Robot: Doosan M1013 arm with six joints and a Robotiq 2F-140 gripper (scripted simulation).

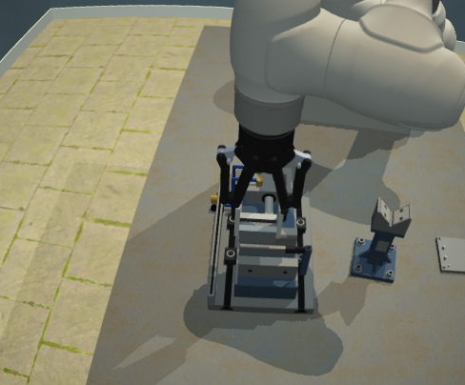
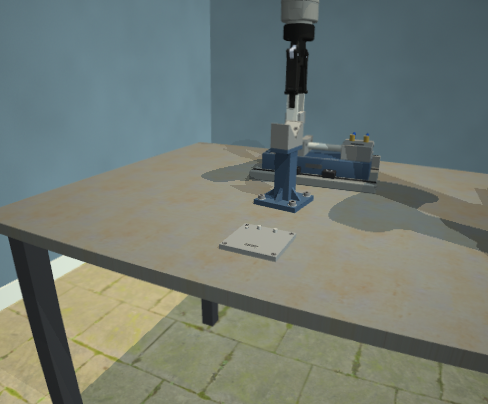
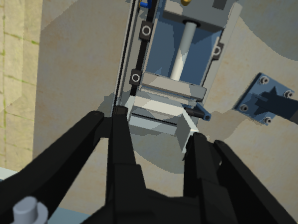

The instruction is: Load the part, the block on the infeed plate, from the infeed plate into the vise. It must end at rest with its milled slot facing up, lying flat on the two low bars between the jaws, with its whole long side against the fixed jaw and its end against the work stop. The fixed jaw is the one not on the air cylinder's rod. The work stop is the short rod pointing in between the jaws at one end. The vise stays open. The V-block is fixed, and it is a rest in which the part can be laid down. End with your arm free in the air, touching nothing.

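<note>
My hand is 2 cm above the part. From my hand the other things lie so: work stop 8 cm below, 7 cm to the left; moving jaw 9 cm below, 3 cm behind, 2 cm to the left; fixed jaw 9 cm below, 3 cm ahead, 2 cm to the left.
</note>
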